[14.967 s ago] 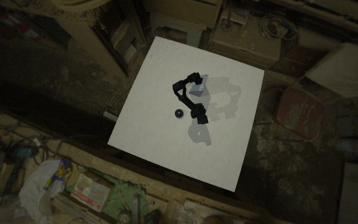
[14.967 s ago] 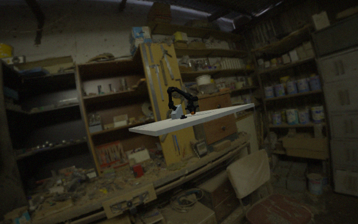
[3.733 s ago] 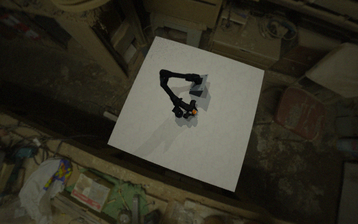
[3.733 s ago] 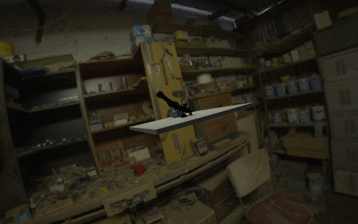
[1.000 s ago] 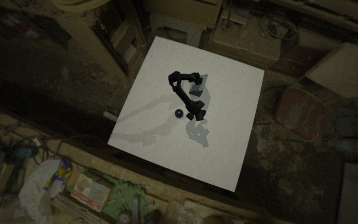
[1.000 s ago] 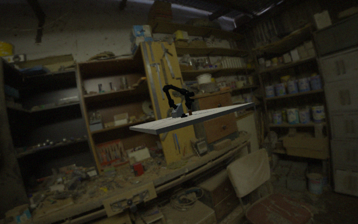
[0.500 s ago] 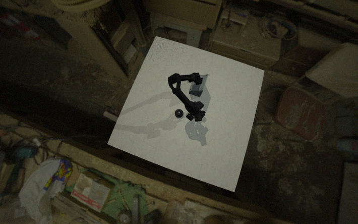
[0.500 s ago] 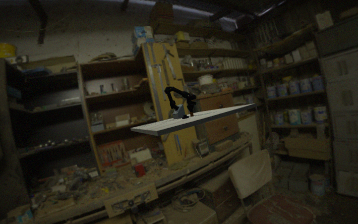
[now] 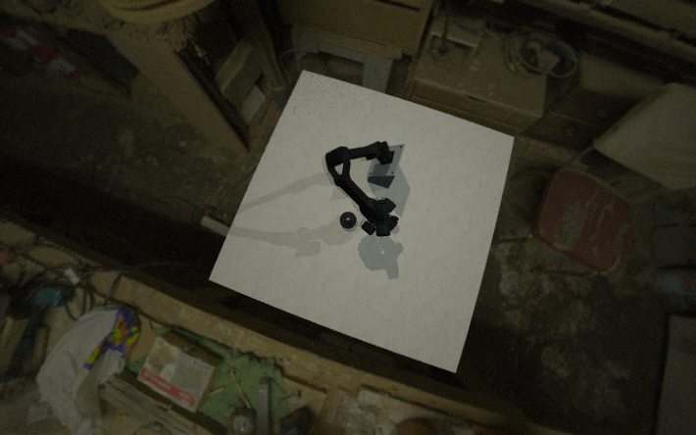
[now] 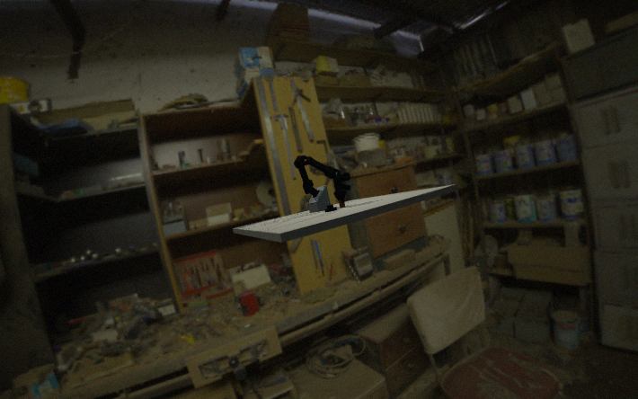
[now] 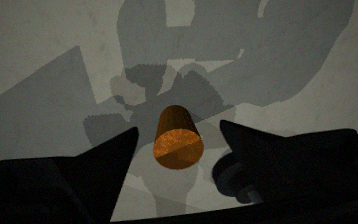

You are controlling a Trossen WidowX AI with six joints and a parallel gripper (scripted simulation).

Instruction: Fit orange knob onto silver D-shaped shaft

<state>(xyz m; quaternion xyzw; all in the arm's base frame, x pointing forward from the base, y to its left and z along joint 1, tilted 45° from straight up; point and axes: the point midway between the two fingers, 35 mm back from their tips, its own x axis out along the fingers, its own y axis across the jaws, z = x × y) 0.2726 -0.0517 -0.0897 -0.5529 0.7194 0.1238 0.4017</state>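
Now: the orange knob 2 cm above my gripper tip. From my gripper tip the other things lie so: round dark pedestal 14 cm to the right, 4 cm ahead.
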